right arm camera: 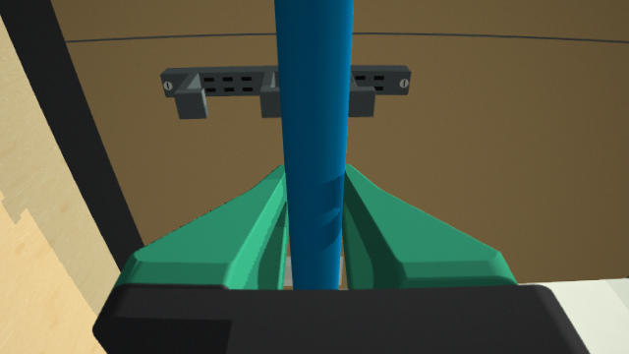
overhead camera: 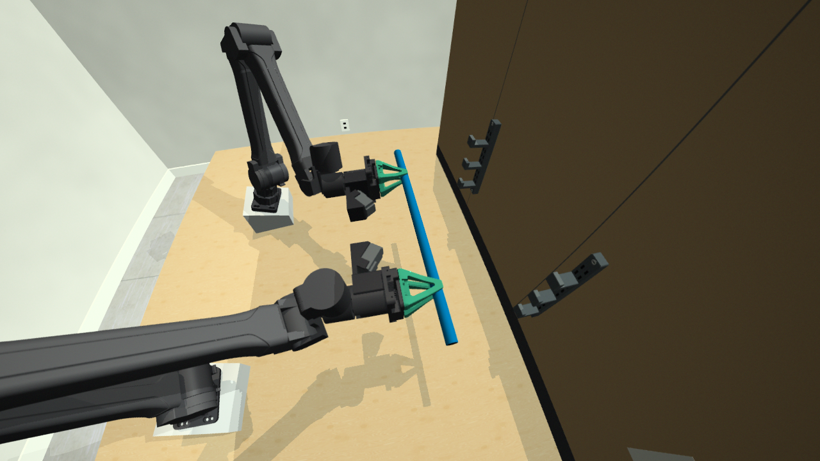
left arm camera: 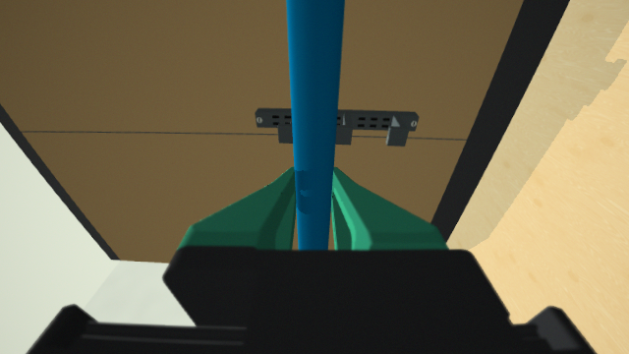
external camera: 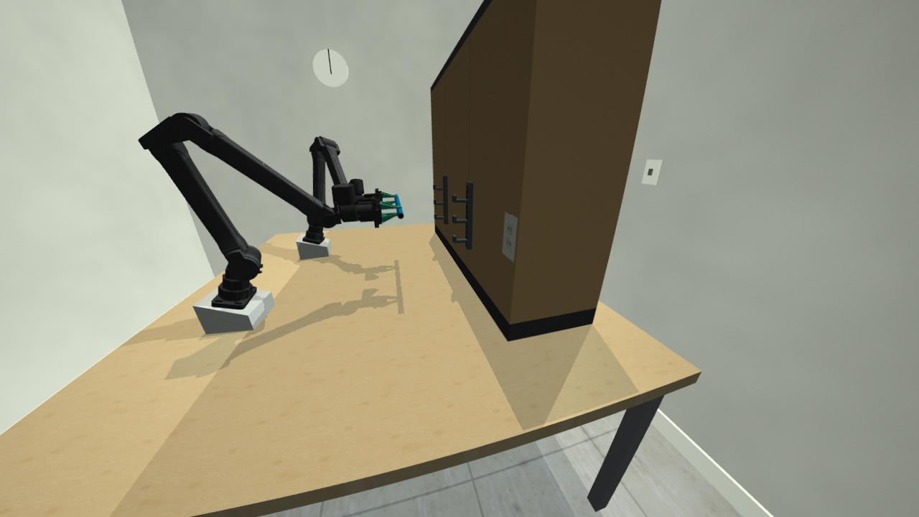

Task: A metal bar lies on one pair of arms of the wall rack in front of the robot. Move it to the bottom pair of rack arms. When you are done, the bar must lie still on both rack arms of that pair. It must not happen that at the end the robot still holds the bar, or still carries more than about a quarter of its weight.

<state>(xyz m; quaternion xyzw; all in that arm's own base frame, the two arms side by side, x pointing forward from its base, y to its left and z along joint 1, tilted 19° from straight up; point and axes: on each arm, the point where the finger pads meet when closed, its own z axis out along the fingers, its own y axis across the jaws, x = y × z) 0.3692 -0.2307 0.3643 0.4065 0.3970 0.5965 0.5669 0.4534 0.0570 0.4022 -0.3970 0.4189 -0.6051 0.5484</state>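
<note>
The blue metal bar is 150 mm to the left of my right hand and 20 mm behind it. Also, from my right hand: black plinth 280 mm below, 230 mm to the left, 230 mm ahead; tall brown cabinet 380 mm ahead, 250 mm to the left, 140 mm above.
My left gripper is now 15 cm to the left of the blue metal bar and 2 cm short of it. Round my left hand: black plinth (28 cm below, 27 cm ahead, 7 cm to the right); then tall brown cabinet (42 cm ahead, 14 cm above, 4 cm to the right).
</note>
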